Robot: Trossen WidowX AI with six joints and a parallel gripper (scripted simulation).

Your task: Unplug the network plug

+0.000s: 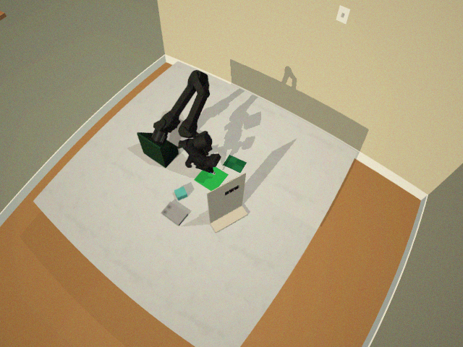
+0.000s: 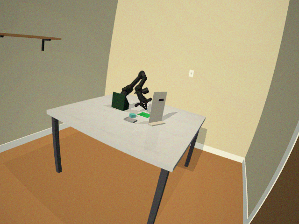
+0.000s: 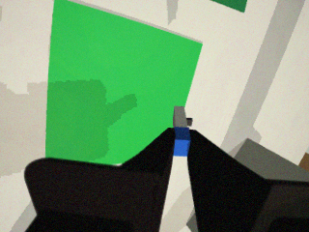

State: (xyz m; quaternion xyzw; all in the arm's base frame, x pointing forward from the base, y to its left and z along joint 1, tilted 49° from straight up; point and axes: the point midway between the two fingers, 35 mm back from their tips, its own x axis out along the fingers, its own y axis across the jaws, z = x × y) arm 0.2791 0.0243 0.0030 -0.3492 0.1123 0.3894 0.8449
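Right now my gripper tip is 1 cm past the green marked square and 6 cm above it. The rest, counted from my gripper tip: pale thin tab (1 cm ahead, 1 cm below); then network plug (right at my gripper tip); then dark green patch (6 cm ahead, 13 cm to the left, 6 cm below).
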